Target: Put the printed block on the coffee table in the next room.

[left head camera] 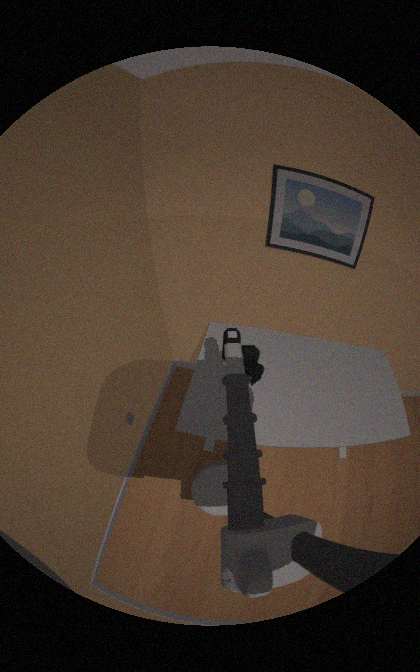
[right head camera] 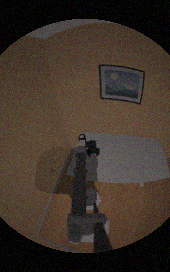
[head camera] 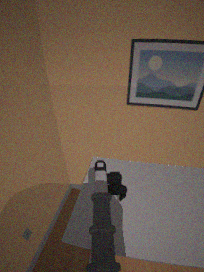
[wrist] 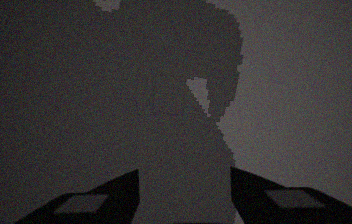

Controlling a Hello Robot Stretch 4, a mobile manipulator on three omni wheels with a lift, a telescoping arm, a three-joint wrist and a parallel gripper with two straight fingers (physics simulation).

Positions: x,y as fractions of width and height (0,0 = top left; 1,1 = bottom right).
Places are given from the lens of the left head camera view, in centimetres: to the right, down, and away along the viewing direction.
white table (left head camera: 0.75,0.59): 57, 32, 85
framed landscape picture (left head camera: 0.74,0.32): 49, -59, 64
